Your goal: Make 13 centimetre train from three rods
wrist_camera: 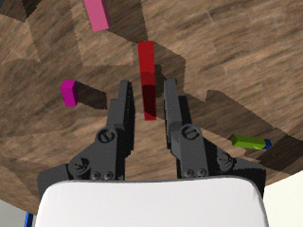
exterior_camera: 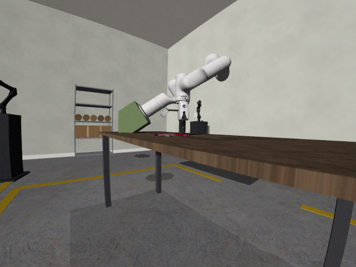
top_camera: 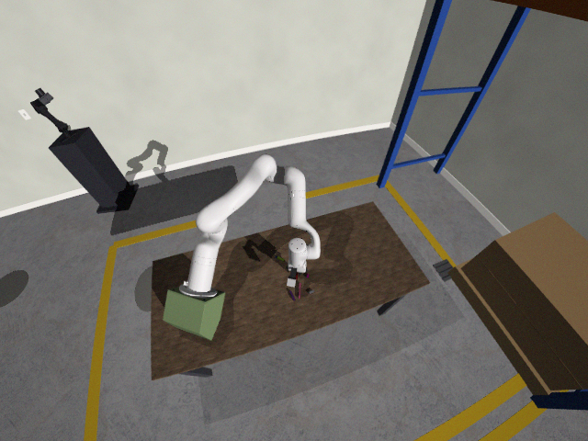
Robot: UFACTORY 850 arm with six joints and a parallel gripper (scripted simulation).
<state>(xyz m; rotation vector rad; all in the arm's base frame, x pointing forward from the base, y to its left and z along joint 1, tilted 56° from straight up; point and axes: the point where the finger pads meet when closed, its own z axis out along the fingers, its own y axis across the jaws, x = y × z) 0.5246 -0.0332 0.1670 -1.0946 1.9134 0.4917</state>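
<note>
Right now my hand is 3 cm above the red rod. From my hand the other things lie so: magenta rod 6 cm ahead, 2 cm to the right, 3 cm below; then pink rod 10 cm to the right, 3 cm below; then purple rod 4 cm behind, 12 cm to the right, 3 cm below.
</note>
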